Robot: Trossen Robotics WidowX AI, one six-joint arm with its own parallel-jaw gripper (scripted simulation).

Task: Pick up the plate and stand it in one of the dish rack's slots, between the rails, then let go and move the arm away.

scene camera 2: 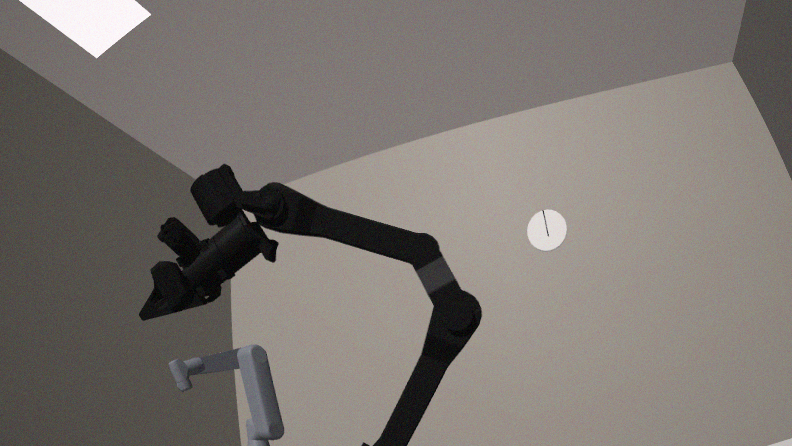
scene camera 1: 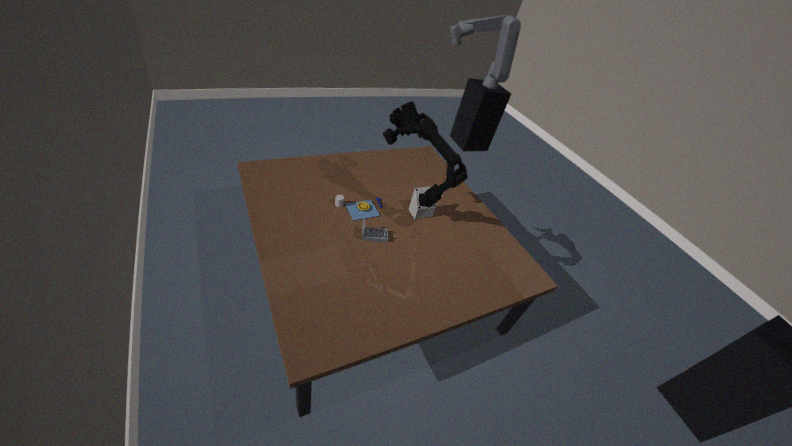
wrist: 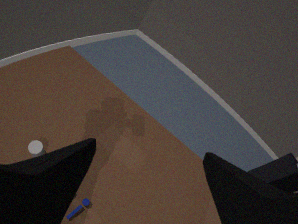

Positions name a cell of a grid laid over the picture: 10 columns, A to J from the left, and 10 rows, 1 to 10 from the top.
Scene:
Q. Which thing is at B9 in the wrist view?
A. My gripper.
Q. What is my gripper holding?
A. Nothing.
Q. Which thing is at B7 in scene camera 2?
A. My gripper.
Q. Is my gripper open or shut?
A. Open.

